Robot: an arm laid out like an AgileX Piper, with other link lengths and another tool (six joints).
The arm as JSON. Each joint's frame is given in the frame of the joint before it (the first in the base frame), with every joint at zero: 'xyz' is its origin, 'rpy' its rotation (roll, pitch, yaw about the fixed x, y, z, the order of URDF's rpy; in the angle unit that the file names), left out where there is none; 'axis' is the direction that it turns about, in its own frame. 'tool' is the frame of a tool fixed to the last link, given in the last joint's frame.
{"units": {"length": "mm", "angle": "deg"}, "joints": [
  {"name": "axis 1", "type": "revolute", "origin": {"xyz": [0.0, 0.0, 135.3]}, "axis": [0.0, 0.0, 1.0]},
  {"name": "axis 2", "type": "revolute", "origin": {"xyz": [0.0, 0.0, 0.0], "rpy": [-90.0, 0.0, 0.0]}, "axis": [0.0, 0.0, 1.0]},
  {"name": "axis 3", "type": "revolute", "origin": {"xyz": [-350.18, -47.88, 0.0]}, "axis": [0.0, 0.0, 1.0]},
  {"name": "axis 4", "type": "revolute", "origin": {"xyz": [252.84, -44.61, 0.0], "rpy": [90.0, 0.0, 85.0]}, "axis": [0.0, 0.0, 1.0]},
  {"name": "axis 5", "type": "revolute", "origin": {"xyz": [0.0, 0.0, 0.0], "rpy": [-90.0, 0.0, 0.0]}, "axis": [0.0, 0.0, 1.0]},
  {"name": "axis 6", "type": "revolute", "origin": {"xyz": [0.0, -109.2, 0.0], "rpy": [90.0, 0.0, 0.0]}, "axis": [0.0, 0.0, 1.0]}
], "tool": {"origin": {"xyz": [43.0, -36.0, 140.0], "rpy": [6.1, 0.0, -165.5]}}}
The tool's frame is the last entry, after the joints.
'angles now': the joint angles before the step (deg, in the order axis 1, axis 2, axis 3, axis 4, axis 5, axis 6). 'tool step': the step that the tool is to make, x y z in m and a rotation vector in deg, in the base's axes. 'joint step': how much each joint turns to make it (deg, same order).
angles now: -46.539, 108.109, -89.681, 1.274, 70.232, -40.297
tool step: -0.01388, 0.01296, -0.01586, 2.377, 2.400, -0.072
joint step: -0.096, -0.228, 3.847, -0.112, -0.242, 0.000
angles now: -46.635, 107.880, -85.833, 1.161, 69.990, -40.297
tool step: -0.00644, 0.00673, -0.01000, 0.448, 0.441, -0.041
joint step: 0.000, -0.669, 3.367, 0.000, -2.070, 0.001
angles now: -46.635, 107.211, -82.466, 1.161, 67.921, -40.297
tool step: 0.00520, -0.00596, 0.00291, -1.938, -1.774, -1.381
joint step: 0.000, -0.484, 0.166, -0.121, -2.335, 1.382
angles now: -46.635, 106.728, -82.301, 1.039, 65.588, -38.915
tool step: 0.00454, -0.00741, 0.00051, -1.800, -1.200, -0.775
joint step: 0.000, 0.001, 0.084, -0.476, -2.229, 0.909
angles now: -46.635, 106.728, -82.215, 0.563, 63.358, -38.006
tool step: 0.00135, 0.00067, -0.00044, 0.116, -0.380, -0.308
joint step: 0.000, -0.001, 0.042, 0.354, -0.220, 0.188
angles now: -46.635, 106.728, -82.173, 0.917, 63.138, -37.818
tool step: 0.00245, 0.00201, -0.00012, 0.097, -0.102, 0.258
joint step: 0.357, 0.000, -0.001, 0.142, 0.000, 0.051
